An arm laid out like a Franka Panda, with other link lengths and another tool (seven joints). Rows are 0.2 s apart.
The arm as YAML. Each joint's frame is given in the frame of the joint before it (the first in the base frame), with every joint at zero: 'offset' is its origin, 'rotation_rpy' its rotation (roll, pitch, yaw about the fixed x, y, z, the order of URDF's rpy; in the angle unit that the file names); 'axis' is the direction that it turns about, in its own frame. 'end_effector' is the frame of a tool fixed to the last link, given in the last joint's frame.
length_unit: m
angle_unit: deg
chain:
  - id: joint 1
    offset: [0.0, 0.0, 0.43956]
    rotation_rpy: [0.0, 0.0, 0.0]
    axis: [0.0, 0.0, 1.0]
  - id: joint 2
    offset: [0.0, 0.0, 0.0]
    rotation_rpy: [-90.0, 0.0, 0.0]
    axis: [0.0, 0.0, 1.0]
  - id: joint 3
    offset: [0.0, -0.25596, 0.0]
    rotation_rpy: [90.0, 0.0, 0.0]
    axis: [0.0, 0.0, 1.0]
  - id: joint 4
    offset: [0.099, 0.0, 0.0]
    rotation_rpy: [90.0, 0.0, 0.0]
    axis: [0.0, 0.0, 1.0]
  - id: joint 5
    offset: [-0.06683, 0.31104, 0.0]
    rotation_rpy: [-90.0, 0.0, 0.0]
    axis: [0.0, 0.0, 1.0]
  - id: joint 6
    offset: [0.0, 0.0, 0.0]
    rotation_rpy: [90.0, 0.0, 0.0]
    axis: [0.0, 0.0, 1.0]
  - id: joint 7
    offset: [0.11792, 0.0, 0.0]
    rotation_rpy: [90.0, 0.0, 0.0]
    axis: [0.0, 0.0, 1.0]
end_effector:
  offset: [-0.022, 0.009, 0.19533]
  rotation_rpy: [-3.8, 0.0, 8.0]
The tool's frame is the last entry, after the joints.
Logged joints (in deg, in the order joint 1, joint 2, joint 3, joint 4, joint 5, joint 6, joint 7), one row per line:
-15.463, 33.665, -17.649, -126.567, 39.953, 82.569, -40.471
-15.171, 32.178, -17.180, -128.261, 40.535, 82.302, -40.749
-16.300, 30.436, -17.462, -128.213, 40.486, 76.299, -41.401
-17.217, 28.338, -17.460, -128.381, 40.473, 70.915, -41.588
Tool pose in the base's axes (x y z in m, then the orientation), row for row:
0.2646, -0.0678, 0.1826, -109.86, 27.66, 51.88
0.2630, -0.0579, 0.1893, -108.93, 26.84, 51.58
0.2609, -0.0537, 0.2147, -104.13, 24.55, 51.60
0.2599, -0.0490, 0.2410, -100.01, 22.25, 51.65
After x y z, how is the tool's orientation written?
As a rotation vector, in degrees.
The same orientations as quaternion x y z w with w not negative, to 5 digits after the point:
-0.78065, 0.19655, 0.36865, 0.46482
-0.77703, 0.19146, 0.36793, 0.47349
-0.75451, 0.17788, 0.37388, 0.50920
-0.73406, 0.16331, 0.37910, 0.53923

